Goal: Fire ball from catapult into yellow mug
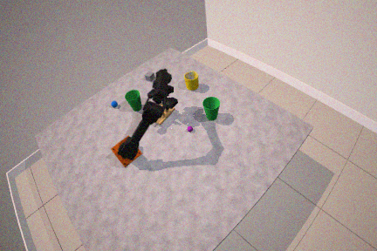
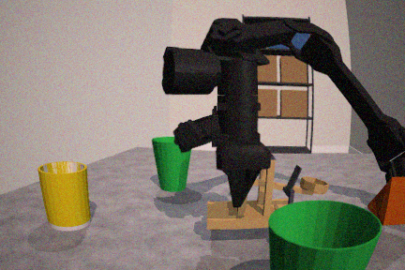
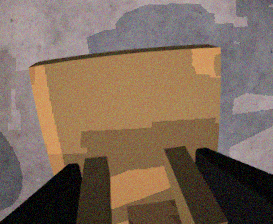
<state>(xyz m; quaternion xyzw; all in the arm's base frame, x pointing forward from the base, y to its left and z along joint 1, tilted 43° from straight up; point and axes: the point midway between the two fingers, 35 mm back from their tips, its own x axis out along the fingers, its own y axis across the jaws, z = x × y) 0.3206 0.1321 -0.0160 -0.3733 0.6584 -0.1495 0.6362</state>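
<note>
My gripper tip is 50 mm below the catapult upright frame, 40 mm past it and 10 mm to the left of it. From my gripper tip the other things lie so: wooden catapult (70 mm behind, 20 mm above, 10 mm to the right); then purple ball (190 mm to the right, 40 mm below, 40 mm ahead); then yellow mug (270 mm ahead, 90 mm to the left, 30 mm below).
</note>
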